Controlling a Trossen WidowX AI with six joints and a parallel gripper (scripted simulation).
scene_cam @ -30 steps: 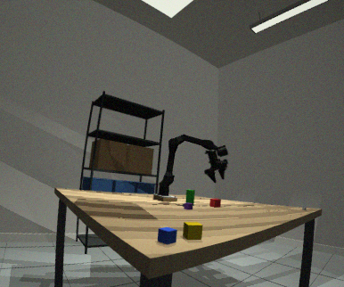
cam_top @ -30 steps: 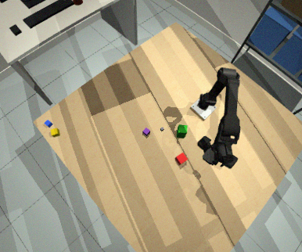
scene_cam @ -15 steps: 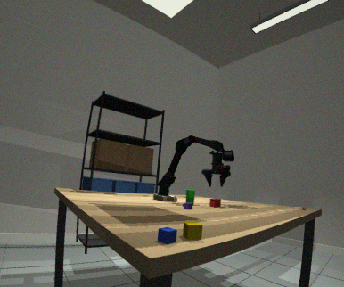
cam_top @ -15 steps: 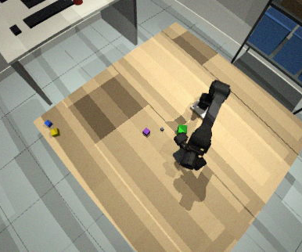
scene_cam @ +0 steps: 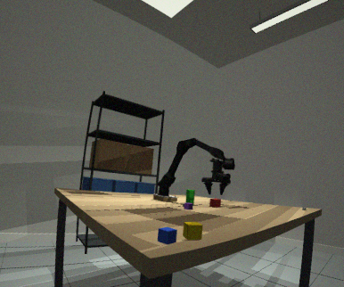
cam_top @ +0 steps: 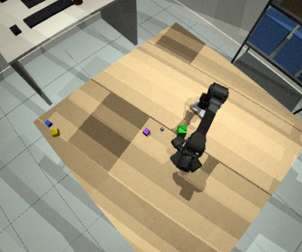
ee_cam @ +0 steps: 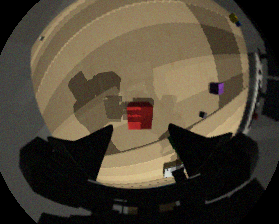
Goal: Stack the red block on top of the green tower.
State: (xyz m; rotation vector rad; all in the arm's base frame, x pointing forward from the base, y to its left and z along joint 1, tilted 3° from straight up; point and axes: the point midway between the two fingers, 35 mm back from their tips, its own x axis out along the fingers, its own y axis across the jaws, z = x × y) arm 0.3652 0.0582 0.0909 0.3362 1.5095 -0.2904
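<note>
The red block lies 5 cm below my gripper tip. Also, from my gripper tip: purple block 25 cm to the right, 6 cm below, 2 cm behind; then small dark object 19 cm to the right, 9 cm behind, 6 cm below; then yellow block 69 cm to the right, 30 cm ahead, 5 cm below.
</note>
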